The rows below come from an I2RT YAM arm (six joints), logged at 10 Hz.
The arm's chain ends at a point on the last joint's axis. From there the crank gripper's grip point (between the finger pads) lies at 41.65 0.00 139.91 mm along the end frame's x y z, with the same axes.
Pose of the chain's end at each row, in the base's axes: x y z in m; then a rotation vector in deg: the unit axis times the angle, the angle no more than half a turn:
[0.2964 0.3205 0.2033 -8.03 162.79 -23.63]
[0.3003 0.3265 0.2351 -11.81 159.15 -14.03]
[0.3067 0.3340 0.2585 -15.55 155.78 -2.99]
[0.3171 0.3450 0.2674 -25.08 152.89 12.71]
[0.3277 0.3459 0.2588 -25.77 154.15 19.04]
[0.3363 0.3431 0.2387 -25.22 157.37 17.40]
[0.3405 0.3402 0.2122 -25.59 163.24 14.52]
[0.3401 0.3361 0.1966 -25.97 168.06 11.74]
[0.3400 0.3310 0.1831 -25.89 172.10 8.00]
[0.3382 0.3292 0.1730 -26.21 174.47 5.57]
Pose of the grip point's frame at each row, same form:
[0.2949 0.2778 0.0637 -8.03 162.79 -23.63]
[0.3104 0.2992 0.0920 -11.81 159.15 -14.03]
[0.3251 0.3262 0.1139 -15.55 155.78 -2.99]
[0.3349 0.3647 0.1239 -25.08 152.89 12.71]
[0.3386 0.3756 0.1163 -25.77 154.15 19.04]
[0.3407 0.3685 0.0950 -25.22 157.37 17.40]
[0.3320 0.3576 0.0675 -25.59 163.24 14.52]
[0.3209 0.3466 0.0523 -25.97 168.06 11.74]
[0.3124 0.3337 0.0398 -25.89 172.10 8.00]
[0.3056 0.3270 0.0307 -26.21 174.47 5.57]

